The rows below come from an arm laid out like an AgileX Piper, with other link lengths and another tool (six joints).
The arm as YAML. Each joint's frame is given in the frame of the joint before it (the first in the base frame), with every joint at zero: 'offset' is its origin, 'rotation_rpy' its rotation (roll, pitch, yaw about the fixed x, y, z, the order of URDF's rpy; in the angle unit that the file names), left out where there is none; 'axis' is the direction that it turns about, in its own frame. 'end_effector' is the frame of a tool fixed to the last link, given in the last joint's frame.
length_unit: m
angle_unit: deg
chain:
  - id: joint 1
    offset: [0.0, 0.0, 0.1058]
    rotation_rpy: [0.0, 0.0, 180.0]
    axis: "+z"
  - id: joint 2
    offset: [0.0, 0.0, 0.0]
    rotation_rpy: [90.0, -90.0, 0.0]
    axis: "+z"
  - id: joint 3
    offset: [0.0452, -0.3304, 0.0]
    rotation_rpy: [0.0, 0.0, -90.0]
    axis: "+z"
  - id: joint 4
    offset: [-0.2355, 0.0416, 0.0]
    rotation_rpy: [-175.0, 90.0, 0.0]
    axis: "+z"
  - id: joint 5
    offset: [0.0, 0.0, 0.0]
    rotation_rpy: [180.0, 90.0, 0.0]
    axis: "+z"
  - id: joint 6
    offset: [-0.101, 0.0, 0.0]
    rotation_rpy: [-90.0, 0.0, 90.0]
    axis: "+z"
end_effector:
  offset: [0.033, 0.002, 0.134]
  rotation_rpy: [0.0, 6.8, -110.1]
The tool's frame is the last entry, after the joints.
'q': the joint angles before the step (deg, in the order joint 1, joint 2, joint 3, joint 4, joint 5, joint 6). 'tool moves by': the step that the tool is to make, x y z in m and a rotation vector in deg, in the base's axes. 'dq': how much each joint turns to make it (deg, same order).
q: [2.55, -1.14, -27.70, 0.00, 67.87, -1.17]
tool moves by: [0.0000, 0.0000, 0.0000, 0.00, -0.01, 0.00]
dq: [0.00, -0.01, 0.00, 0.00, -0.01, 0.00]
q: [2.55, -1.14, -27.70, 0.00, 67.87, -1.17]
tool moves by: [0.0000, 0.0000, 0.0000, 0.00, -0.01, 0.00]
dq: [0.00, -0.01, 0.00, 0.00, -0.01, 0.00]
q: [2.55, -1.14, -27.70, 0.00, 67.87, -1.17]
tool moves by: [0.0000, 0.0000, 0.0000, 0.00, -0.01, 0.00]
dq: [0.00, -0.01, 0.00, 0.00, -0.01, 0.00]
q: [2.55, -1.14, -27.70, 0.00, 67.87, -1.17]
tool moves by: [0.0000, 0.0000, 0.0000, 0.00, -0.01, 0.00]
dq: [0.00, -0.01, 0.00, 0.00, -0.01, 0.00]
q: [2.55, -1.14, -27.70, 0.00, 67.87, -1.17]
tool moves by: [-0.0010, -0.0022, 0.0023, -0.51, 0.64, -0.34]
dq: [0.00, 0.74, -0.88, -0.60, 0.81, 0.01]
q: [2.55, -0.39, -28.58, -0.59, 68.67, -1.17]
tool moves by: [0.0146, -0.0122, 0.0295, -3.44, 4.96, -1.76]
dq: [0.00, 10.87, -6.62, -3.56, 0.85, -0.26]
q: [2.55, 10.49, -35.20, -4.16, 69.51, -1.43]
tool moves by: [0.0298, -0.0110, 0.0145, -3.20, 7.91, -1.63]
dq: [0.02, 13.14, -5.07, -3.37, 0.00, 0.27]
